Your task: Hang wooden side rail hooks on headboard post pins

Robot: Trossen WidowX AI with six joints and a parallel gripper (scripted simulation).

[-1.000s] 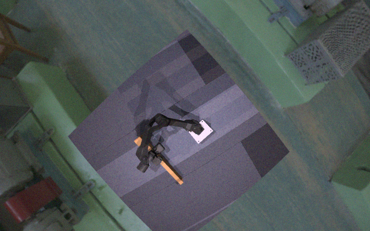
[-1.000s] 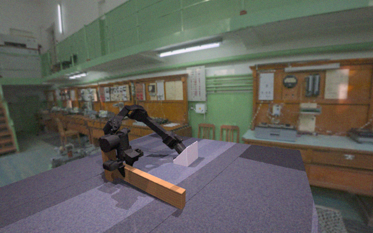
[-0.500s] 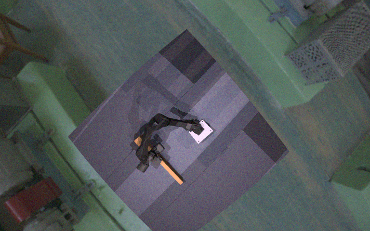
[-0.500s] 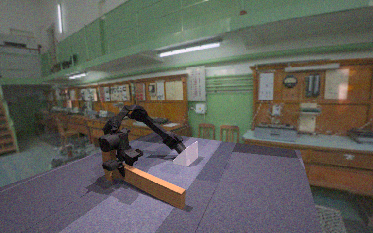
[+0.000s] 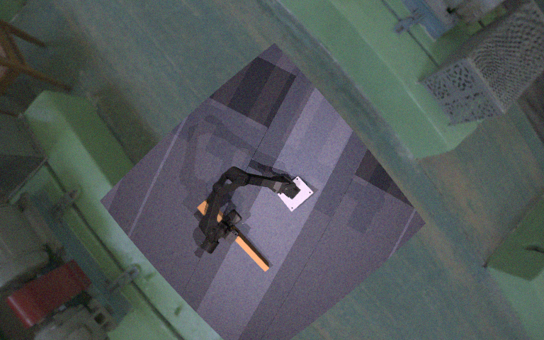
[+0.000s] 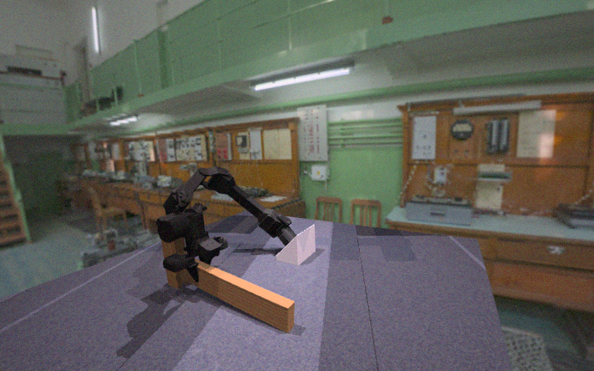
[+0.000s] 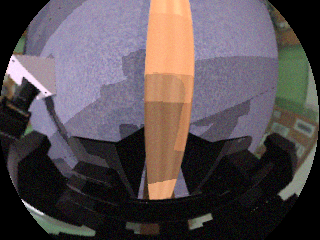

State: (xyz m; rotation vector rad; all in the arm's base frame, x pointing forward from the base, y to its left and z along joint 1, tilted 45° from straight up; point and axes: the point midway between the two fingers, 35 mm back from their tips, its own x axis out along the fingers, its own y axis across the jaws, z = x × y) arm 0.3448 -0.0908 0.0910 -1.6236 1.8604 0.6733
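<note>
My gripper tip is now 12 cm to the left of the wooden headboard post, 4 cm below it and 1 cm past it.
</note>
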